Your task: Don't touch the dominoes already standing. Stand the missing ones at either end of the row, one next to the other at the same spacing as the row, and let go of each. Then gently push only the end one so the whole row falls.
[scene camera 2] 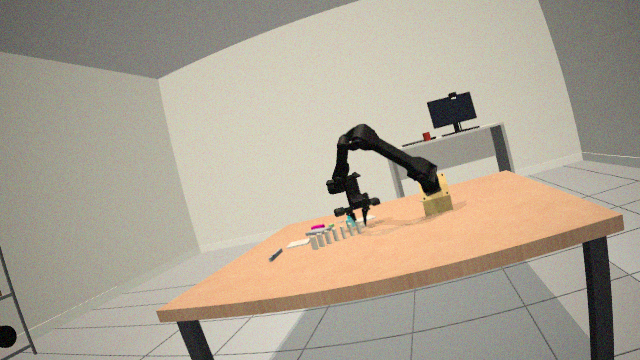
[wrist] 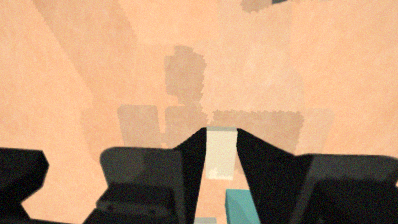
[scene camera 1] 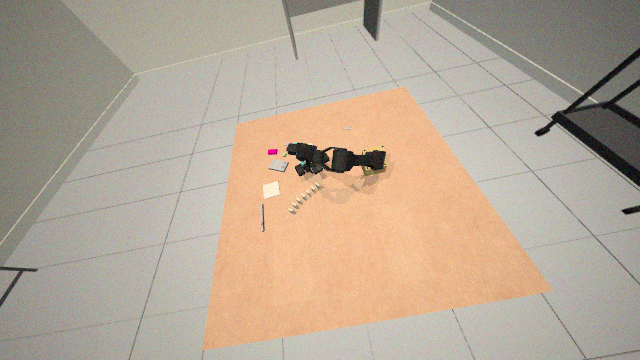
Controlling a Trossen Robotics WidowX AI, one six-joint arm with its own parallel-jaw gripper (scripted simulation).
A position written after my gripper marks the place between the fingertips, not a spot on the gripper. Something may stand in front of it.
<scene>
My gripper (wrist: pixel 220 132) carries a cream domino (wrist: pixel 221 148).
</scene>
